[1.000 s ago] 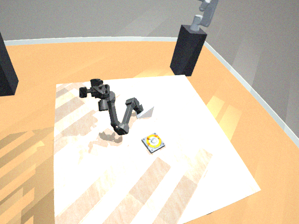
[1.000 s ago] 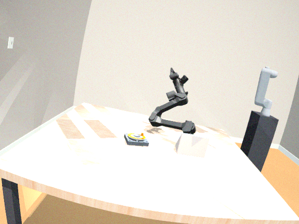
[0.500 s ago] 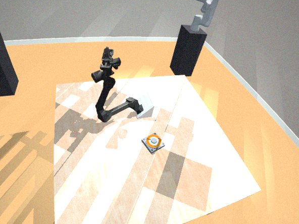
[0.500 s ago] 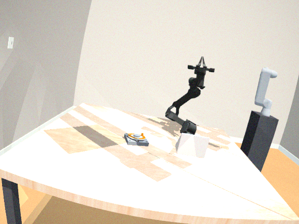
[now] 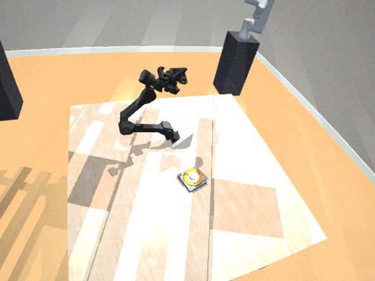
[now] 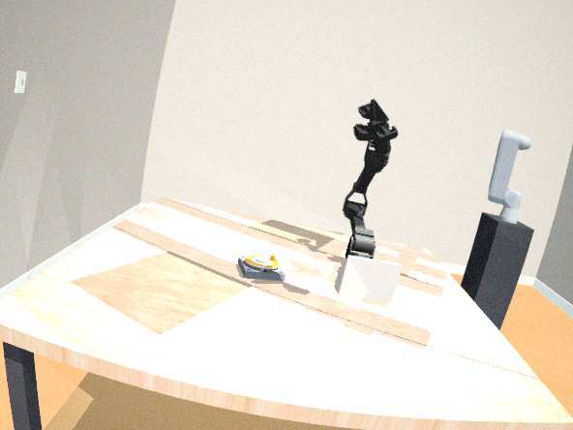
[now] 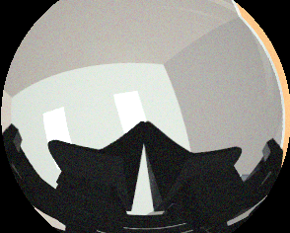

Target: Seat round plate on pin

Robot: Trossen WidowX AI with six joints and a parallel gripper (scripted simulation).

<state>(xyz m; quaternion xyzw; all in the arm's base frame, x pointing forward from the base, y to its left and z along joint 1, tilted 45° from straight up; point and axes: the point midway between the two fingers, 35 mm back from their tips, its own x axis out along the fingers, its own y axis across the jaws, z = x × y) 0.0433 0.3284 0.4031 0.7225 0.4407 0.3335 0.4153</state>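
My gripper tip is now 56 cm above the grey square base, 23 cm short of it and 6 cm to the right of it.
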